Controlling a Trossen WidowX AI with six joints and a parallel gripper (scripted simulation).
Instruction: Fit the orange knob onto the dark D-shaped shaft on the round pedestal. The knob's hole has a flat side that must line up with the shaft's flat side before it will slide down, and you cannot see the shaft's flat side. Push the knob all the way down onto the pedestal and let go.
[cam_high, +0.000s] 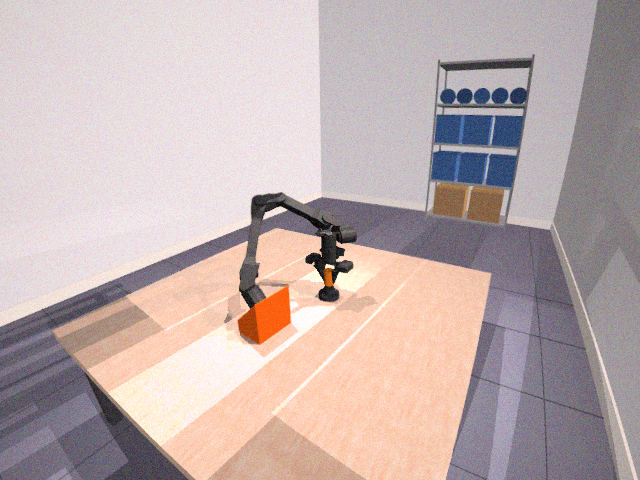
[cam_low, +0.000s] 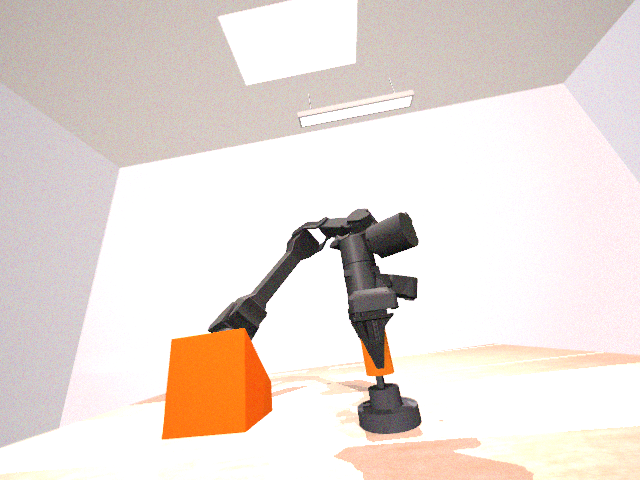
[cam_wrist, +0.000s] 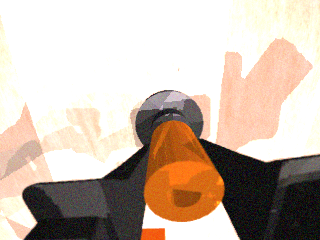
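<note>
Now: the dark round pedestal 40 mm below my gripper tip. From my gripper tip the other things lie so: orange knob 20 mm above.
</note>
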